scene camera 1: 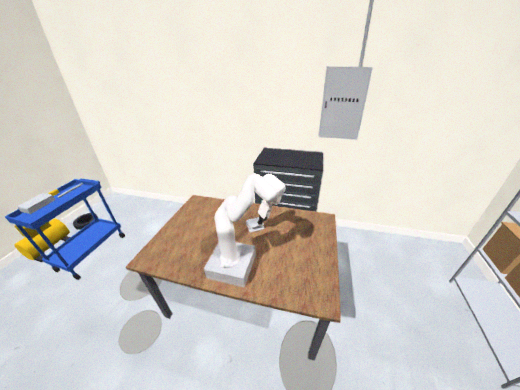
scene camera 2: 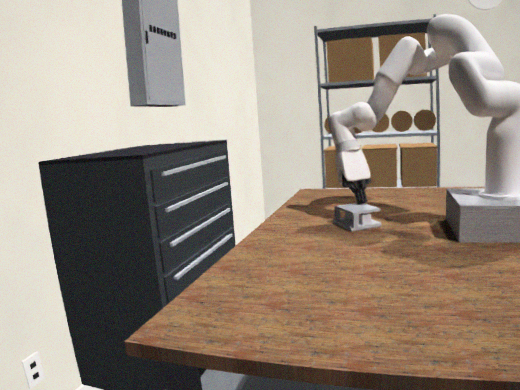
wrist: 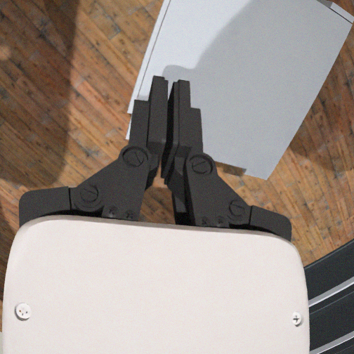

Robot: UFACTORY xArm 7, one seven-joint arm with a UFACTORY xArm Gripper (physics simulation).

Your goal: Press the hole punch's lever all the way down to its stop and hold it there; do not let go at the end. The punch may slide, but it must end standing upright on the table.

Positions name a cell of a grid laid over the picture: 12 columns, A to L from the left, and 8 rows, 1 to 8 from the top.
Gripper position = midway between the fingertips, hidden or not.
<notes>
I see my gripper (scene camera 2: I5) and a grey hole punch (scene camera 2: I5).
My gripper also shows in the wrist view (wrist: F3).
</notes>
